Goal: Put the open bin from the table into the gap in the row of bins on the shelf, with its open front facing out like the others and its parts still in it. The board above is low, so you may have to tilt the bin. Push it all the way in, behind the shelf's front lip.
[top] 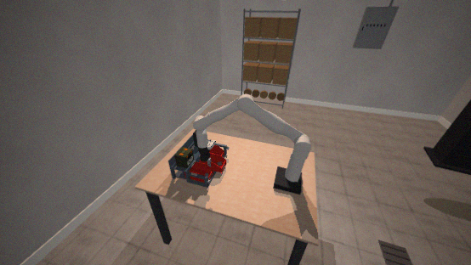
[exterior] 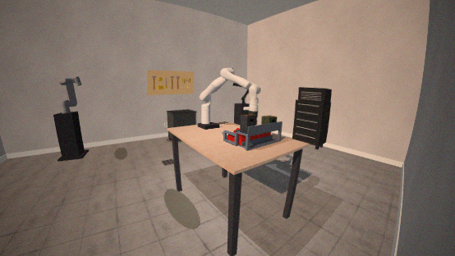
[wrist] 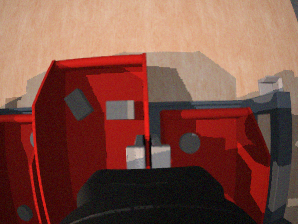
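Now: hand 10 cm short of the blue-grey shelf, 7 cm above it and 3 cm to the left of it.
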